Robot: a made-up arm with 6 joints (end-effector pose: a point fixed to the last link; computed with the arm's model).
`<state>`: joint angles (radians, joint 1 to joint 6).
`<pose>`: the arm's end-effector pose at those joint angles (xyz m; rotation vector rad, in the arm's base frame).
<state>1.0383 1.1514 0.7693 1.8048 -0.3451 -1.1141</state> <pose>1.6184 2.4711 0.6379 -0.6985 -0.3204 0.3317</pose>
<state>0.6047 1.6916 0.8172 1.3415 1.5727 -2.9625</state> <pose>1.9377 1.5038 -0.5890 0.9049 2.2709 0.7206</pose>
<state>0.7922 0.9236 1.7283 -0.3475 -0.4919 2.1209</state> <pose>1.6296 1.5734 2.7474 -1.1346 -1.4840 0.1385</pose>
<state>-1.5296 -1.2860 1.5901 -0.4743 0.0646 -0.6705</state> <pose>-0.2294 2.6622 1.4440 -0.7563 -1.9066 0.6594</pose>
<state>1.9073 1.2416 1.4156 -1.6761 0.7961 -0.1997</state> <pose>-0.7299 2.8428 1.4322 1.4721 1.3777 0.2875</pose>
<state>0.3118 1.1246 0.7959 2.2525 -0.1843 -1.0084</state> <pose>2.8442 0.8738 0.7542 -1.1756 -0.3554 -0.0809</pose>
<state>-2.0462 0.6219 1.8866 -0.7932 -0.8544 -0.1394</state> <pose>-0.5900 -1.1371 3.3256 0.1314 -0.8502 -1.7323</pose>
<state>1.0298 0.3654 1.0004 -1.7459 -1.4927 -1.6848</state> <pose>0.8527 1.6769 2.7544 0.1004 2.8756 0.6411</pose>
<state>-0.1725 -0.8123 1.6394 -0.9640 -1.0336 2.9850</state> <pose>-1.8611 0.4232 2.5759 1.7179 1.7252 1.2096</pose>
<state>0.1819 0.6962 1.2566 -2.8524 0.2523 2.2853</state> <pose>2.3868 0.3872 2.5925 0.7460 -0.2330 -0.3294</pose>
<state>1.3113 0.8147 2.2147 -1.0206 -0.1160 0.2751</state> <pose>0.4102 1.0672 3.3455 1.5651 -0.3499 1.1893</pose>
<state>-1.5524 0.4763 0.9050 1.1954 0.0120 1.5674</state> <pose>0.0140 -2.2986 2.5681 2.7069 -1.3229 0.7411</pose>
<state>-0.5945 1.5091 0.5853 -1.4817 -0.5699 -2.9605</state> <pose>1.9980 -1.2332 -0.6469 -1.1665 0.1255 0.2946</pose>
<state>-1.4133 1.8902 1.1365 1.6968 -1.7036 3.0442</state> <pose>0.1528 -2.4117 -0.5614 -0.0341 1.3869 2.4767</pose>
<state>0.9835 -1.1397 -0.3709 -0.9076 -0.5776 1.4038</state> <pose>0.4021 0.5627 2.5580 -0.0087 -0.8919 0.8120</pose>
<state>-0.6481 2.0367 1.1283 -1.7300 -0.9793 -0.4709</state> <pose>1.8620 -1.2345 -1.0860 2.5398 1.3204 -0.7620</pose>
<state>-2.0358 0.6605 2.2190 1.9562 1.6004 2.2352</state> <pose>-0.1671 -0.6706 3.2518 0.9978 -0.2834 -1.3345</pose>
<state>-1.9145 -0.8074 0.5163 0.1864 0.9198 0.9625</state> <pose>0.0816 0.3950 3.3068 2.0458 1.1509 1.0987</pose>
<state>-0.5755 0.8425 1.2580 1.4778 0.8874 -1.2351</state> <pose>2.1837 -1.2875 2.3638 -0.3283 -0.6650 -0.1810</pose>
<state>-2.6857 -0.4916 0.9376 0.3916 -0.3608 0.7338</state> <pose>0.0668 0.1844 3.5509 1.6281 -0.4175 1.8837</pose>
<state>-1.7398 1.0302 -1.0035 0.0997 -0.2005 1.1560</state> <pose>-0.1150 -0.1879 -0.5660 0.5208 1.6086 -0.3182</pose>
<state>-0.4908 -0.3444 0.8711 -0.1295 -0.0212 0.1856</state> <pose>0.3135 -0.2878 3.5444 -0.0081 -1.3911 -0.8524</pose>
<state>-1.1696 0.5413 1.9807 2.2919 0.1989 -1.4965</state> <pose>0.3105 -0.6614 3.5319 -1.4002 -1.2689 -1.5626</pose>
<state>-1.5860 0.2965 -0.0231 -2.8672 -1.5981 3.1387</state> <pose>0.0054 -2.1605 1.4372 -0.9178 -1.2812 -1.4316</pose>
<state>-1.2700 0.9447 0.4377 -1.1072 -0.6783 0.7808</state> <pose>0.8152 -2.5063 0.4190 0.8059 0.5485 -1.2392</pose>
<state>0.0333 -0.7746 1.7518 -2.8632 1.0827 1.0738</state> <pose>-1.9076 -0.1285 2.5534 2.0062 -0.6589 0.9223</pose>
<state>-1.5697 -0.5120 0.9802 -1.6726 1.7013 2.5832</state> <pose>-0.2516 0.2682 3.3361 -0.1960 0.6612 2.5733</pose>
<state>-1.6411 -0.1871 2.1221 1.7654 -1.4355 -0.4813</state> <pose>-0.1216 1.4151 2.8363 -0.0324 1.4872 1.8640</pose>
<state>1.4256 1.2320 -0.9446 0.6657 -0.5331 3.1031</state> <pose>0.1922 0.0185 -0.5339 -0.1734 0.5159 -1.7140</pose>
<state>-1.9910 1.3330 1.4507 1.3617 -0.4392 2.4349</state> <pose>-1.3398 -2.6429 1.3383 -1.6425 2.4440 0.9096</pose>
